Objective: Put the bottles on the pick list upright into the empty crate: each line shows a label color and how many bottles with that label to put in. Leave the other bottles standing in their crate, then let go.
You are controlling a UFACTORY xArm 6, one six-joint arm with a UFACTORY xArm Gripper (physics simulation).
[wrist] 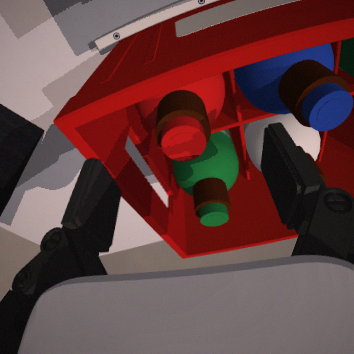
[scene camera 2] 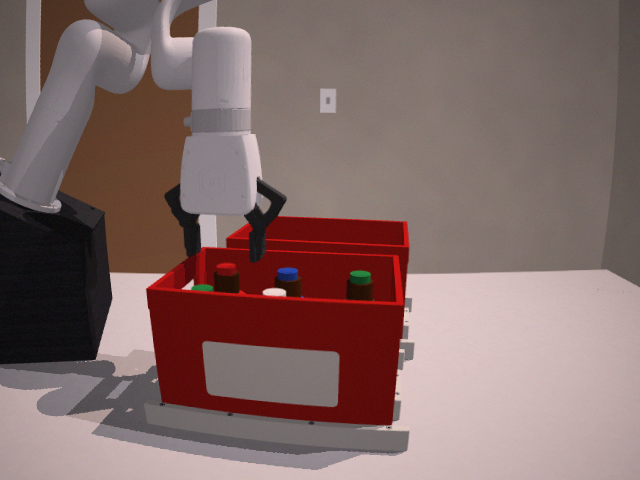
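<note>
The near red crate holds upright bottles: red-capped, blue-capped, white-capped, a left green-capped one and a right green-capped one. A second red crate stands behind; its inside floor is hidden. My gripper is open and empty, pointing down, with its tips about rim height in the scene view. In the wrist view, the red and left green caps appear between the fingers, and one finger partly covers the white bottle. The pick list does not show.
Pale rails lie along the near crate's base, and more pale pieces show at its right side. The robot's black pedestal stands at the left. The near crate has inner dividers. A wall is behind the table.
</note>
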